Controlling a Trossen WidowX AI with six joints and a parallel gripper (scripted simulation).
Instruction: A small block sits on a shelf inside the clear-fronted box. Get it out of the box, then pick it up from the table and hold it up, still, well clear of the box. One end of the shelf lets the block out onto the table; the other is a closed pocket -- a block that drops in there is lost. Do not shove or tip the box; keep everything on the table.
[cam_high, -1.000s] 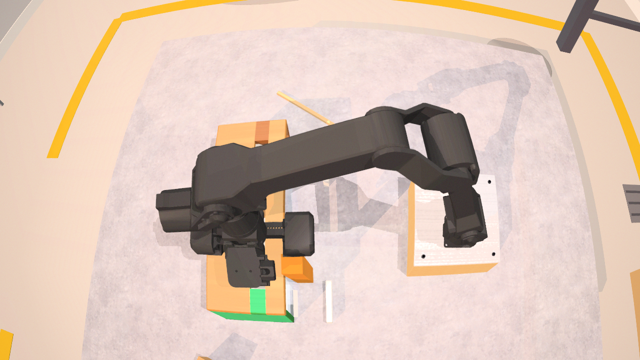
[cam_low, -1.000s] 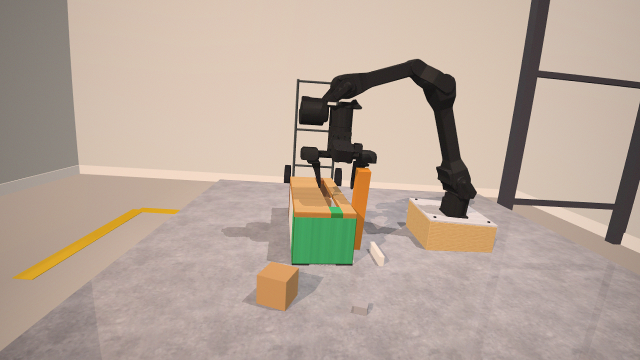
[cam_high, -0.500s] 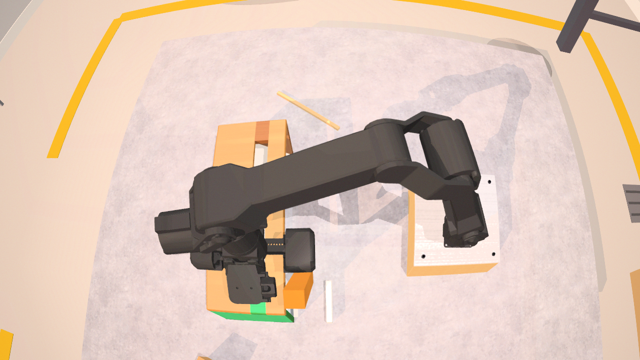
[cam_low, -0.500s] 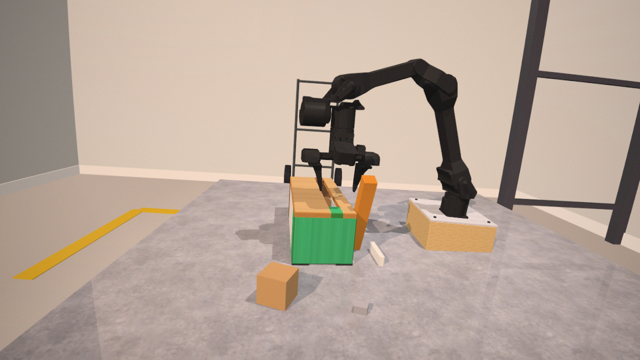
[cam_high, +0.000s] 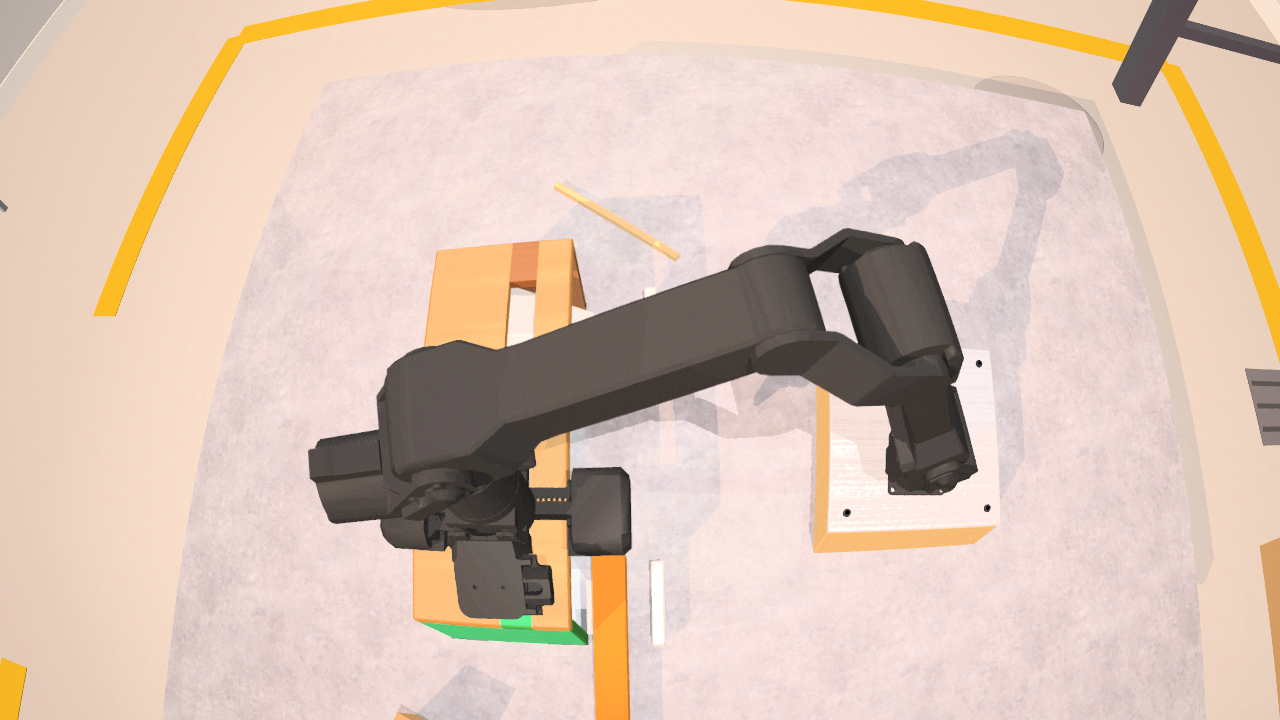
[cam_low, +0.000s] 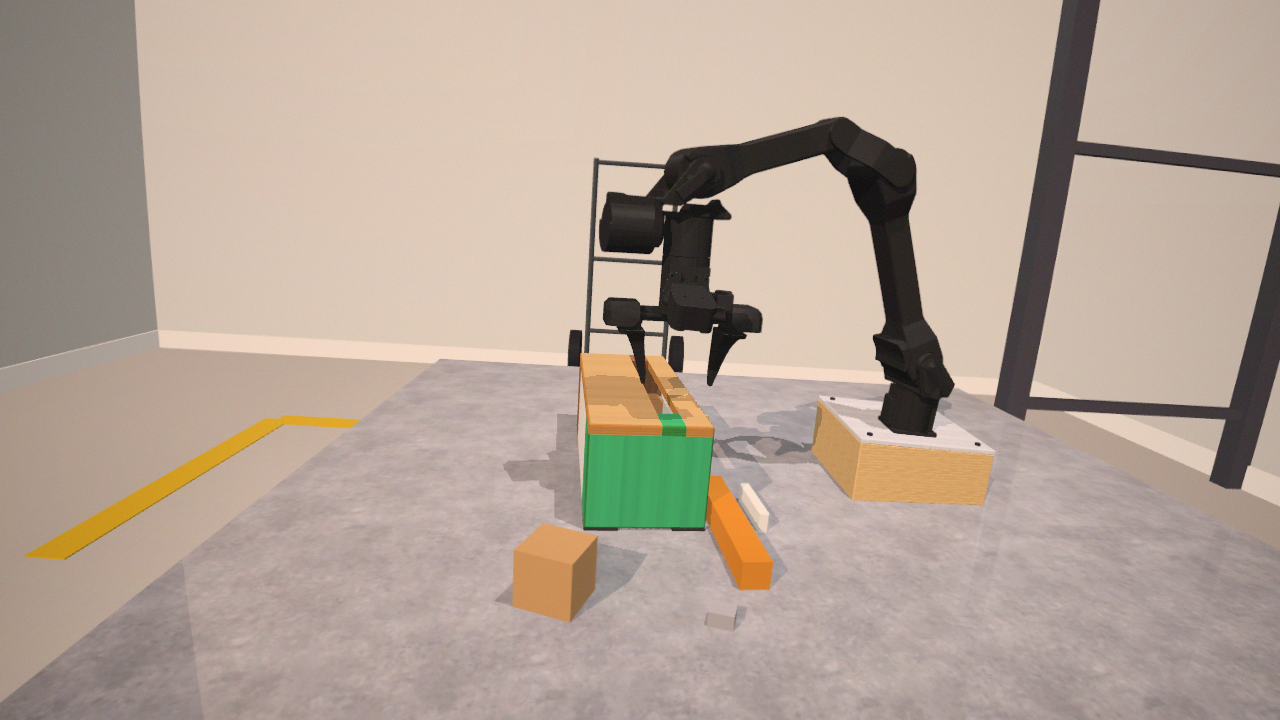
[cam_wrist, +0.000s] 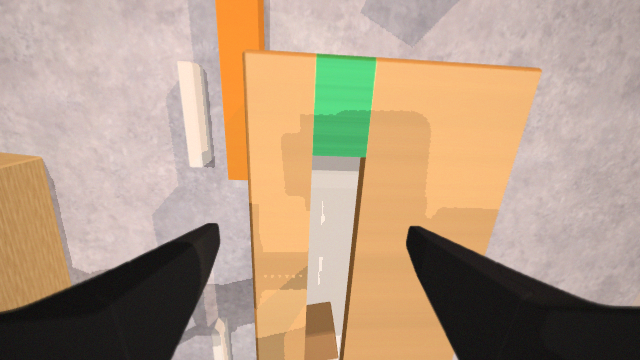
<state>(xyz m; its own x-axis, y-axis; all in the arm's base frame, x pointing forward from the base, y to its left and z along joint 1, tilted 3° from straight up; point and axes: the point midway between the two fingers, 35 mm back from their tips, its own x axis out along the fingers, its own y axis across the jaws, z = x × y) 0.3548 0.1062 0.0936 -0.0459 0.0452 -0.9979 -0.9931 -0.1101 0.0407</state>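
Now: gripper tip 1 cm short of the box, 12 cm to the left of it and 10 cm above it. Round my gripper tip: orange bar 7 cm behind, 8 cm to the left, 14 cm below; then thin tan stick 2 cm behind, 43 cm to the right, 16 cm below.
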